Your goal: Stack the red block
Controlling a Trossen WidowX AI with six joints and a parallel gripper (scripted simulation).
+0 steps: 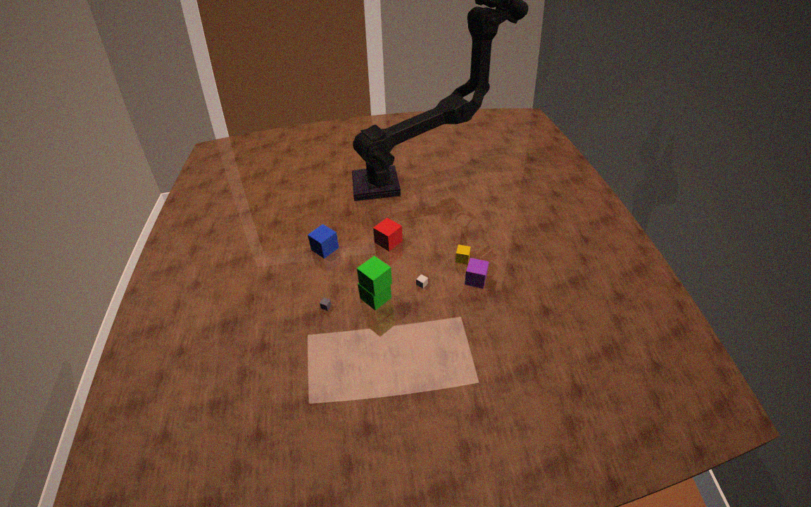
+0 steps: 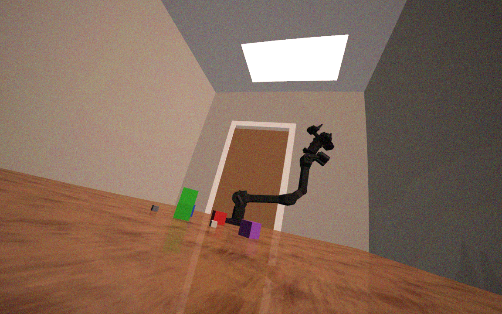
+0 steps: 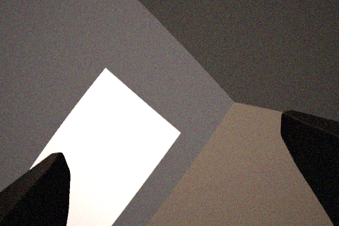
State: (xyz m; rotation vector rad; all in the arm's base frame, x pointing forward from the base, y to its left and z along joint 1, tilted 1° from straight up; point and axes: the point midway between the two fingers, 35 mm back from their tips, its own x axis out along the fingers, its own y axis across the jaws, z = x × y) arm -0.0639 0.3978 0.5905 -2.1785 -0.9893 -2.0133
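The red block lies 280 mm ahead of my gripper tip, 440 mm to the right of it and 620 mm below it. Also, from my gripper tip: purple cube: 450 mm ahead, 310 mm to the right, 630 mm below; yellow cube: 380 mm ahead, 310 mm to the right, 630 mm below; small white cube: 420 mm ahead, 410 mm to the right, 640 mm below.
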